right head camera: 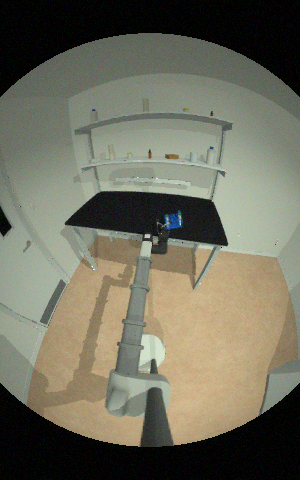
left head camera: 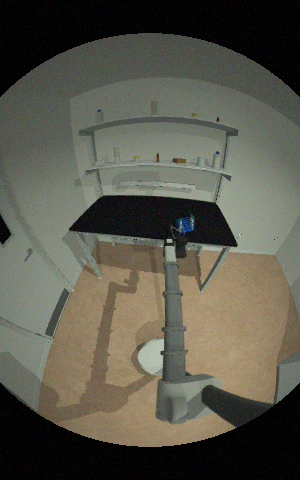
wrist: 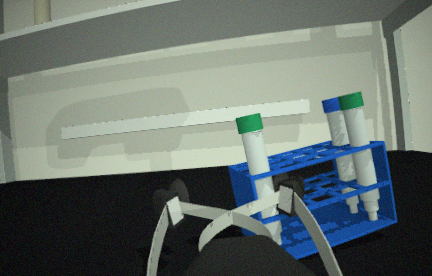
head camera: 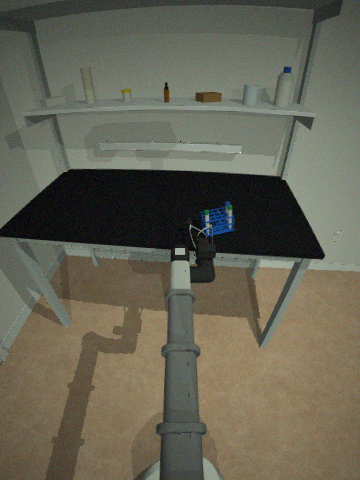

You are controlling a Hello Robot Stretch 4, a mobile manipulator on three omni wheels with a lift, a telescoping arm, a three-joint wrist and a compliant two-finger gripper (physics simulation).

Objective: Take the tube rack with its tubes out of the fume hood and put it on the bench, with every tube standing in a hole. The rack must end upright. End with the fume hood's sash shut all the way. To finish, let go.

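Pixels of known places: gripper, fingertip midpoint: (right head camera: 163, 218) (left head camera: 175, 222) (wrist: 227, 188) (head camera: 199, 219); robot's base, link origin: (right head camera: 144, 350) (left head camera: 158, 355).
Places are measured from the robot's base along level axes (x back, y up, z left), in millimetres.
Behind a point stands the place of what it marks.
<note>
The blue tube rack (head camera: 220, 232) {x -899, y 897, z -175 mm} (left head camera: 185, 225) {x -916, y 934, z -163 mm} (right head camera: 173, 221) {x -920, y 935, z -168 mm} (wrist: 340, 230) {x -913, y 899, z -184 mm} is at the right front of the black bench (head camera: 125, 210) {x -1102, y 887, z 277 mm} (wrist: 75, 225) {x -1035, y 887, z 139 mm}. In the wrist view it leans slightly left; whether its whole base rests flat is unclear. A green-capped tube (wrist: 256, 150) {x -887, y 982, z -110 mm} stands in its left end; another green-capped tube (wrist: 356, 127) {x -908, y 991, z -204 mm} and a blue-capped tube (wrist: 335, 120) {x -935, y 999, z -197 mm} stand at its right. My gripper (head camera: 200, 224) {x -933, y 944, z -85 mm} (left head camera: 177, 230) (right head camera: 162, 224) {x -933, y 944, z -85 mm} (wrist: 227, 188) {x -933, y 944, z -85 mm} is open, its right fingertip overlapping the rack's left front beside the tube, contact unclear. The fume hood and sash do not show.
A shelf (head camera: 165, 106) {x -1656, y 1260, z 84 mm} with bottles (head camera: 283, 90) {x -1325, y 1420, z -496 mm}, a brown box (head camera: 208, 97) {x -1391, y 1367, z -146 mm} and a tall cylinder (head camera: 87, 86) {x -1473, y 1432, z 479 mm} runs above the bench. A pale bar (head camera: 170, 147) {x -1559, y 1056, z 56 mm} (wrist: 200, 117) {x -1550, y 1059, z -20 mm} is on the wall behind. My arm (head camera: 181, 370) {x -270, y 1046, z -1 mm} reaches over the floor to the bench's front edge.
</note>
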